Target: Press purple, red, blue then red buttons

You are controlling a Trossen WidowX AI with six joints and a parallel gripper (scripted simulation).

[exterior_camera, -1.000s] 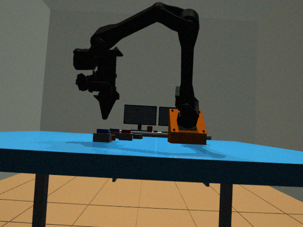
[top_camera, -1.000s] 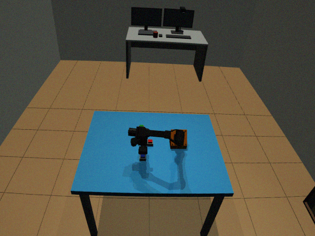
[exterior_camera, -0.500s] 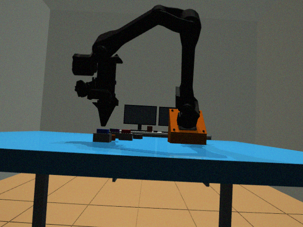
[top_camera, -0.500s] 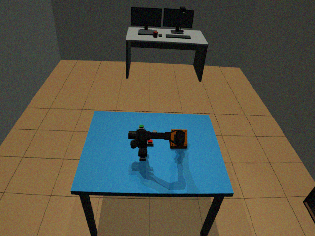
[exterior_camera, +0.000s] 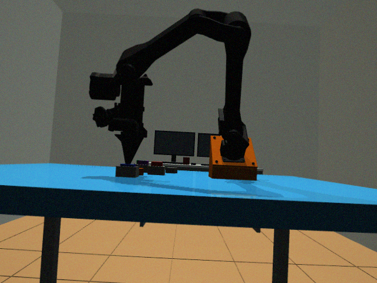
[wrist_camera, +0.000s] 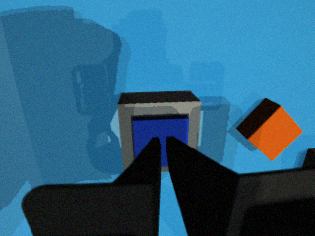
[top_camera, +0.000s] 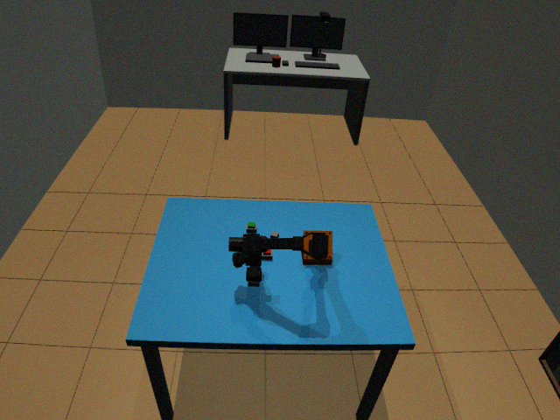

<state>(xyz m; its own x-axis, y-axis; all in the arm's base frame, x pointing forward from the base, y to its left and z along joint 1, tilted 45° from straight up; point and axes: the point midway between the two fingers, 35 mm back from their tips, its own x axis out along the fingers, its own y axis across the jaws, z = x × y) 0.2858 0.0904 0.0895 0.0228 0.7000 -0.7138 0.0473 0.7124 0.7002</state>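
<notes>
Now: the blue button 1 cm below my gripper tip. From my gripper tip the other things lie so: purple button 25 cm to the right, 1 cm behind; red button 16 cm to the right, 6 cm behind; orange block 8 cm to the right, 2 cm below, 1 cm behind.
</notes>
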